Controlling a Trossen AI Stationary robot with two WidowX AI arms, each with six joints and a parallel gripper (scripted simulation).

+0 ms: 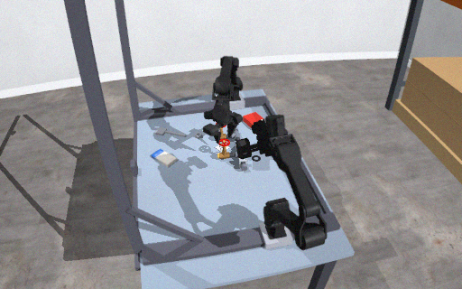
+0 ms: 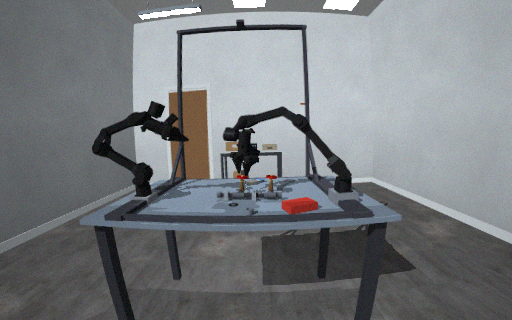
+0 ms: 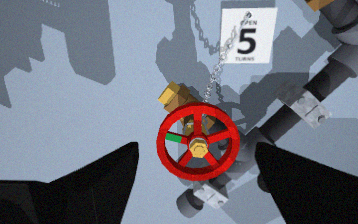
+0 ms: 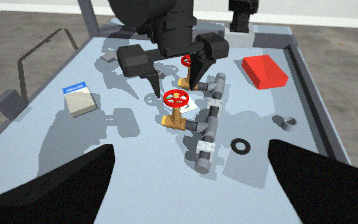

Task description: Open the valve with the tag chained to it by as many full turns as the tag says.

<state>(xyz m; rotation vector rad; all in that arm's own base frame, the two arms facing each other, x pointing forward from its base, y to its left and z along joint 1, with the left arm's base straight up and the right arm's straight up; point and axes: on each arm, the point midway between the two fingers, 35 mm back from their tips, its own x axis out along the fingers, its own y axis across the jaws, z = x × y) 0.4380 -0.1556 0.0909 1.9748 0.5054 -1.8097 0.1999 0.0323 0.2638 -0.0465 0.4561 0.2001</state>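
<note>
Now: the white tag 130 mm below my left hand and 80 mm to the left of it. Also, from my left hand: small grey fitting: 250 mm ahead, 130 mm below, 50 mm to the left; then blue-and-beige box: 280 mm behind, 130 mm below, 30 mm to the left; then black ring: 150 mm ahead, 140 mm below, 30 mm to the right.
</note>
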